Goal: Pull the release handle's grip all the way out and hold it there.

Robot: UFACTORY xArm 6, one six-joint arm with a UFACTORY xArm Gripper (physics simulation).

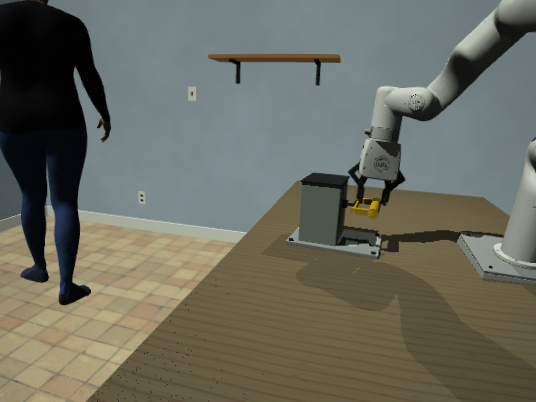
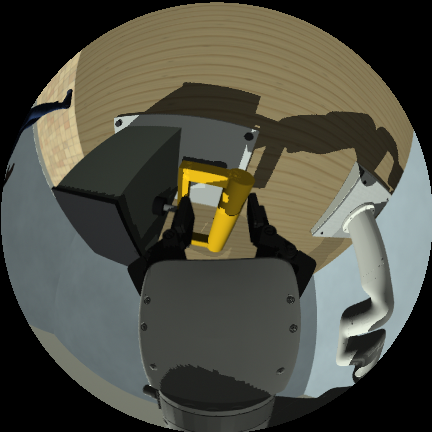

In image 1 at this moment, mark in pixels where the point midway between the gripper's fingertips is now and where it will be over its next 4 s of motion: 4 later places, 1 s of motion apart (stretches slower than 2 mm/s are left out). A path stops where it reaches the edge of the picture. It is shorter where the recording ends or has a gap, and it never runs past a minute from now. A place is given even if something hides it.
The gripper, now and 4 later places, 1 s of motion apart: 371,203; 379,208; 392,209; 398,209; 397,209
